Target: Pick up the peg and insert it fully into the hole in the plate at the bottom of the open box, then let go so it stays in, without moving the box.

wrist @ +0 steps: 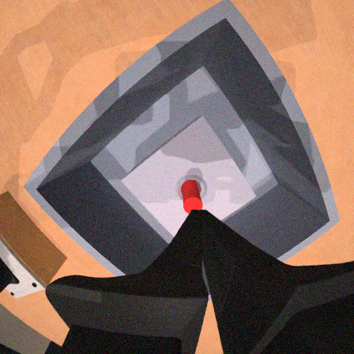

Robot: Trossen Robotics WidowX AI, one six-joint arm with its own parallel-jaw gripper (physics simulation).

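Observation:
A red peg stands in the ringed hole of the pale plate, its upper part showing above the hole with its bright end toward my fingers. The plate lies at the bottom of the open grey box, near the middle of the wrist view. My gripper is shut with its fingertips together and nothing between them. The tips appear just below the peg's top end in the view, and the fingers cover the near corner of the plate and box. How deep the peg sits is hard to tell.
The box's dark walls rise on all sides of the plate. A brown block with a white part is outside the box at the lower left. The orange table top surrounds the box, with shadows across it.

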